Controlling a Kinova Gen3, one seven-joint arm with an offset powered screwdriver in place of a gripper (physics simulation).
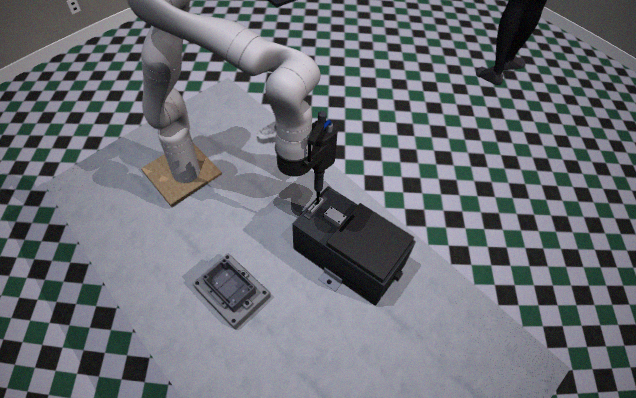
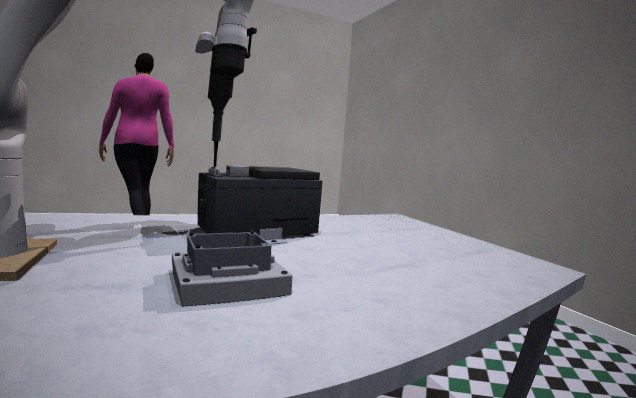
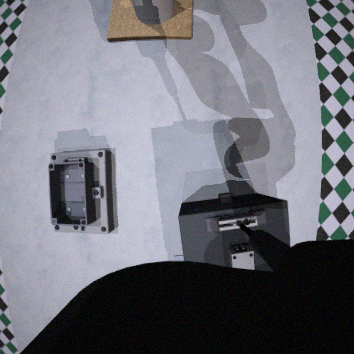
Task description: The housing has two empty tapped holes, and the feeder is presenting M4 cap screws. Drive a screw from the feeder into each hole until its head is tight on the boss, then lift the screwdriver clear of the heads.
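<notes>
The black screwdriver (image 1: 317, 200) (image 2: 215, 165) (image 3: 242, 226) points down with its thin bit tip at the small silver pick-up rail (image 1: 313, 207) (image 3: 225, 223) on top of the black feeder (image 1: 342, 262) (image 2: 265, 205) (image 3: 197, 237). Whether the tip touches a screw or carries one is too small to tell. The grey housing (image 1: 227, 285) (image 2: 230, 257) (image 3: 75, 192), an open box with corner bosses, sits on a lighter grey fixture plate (image 1: 254, 306) (image 2: 240, 290) (image 3: 104, 210), away from the tool. Dark holes show at its corners; which are the empty tapped ones is unclear.
A small light block (image 1: 335, 215) (image 2: 237, 171) (image 3: 243, 259) and a raised black lid (image 1: 372, 240) (image 2: 285, 173) are on the feeder. A bracket (image 1: 330, 280) (image 2: 271, 233) is at its side. The arm base stands on a wooden board (image 1: 172, 196) (image 2: 37, 253) (image 3: 150, 31). A person (image 2: 141, 115) stands behind the table.
</notes>
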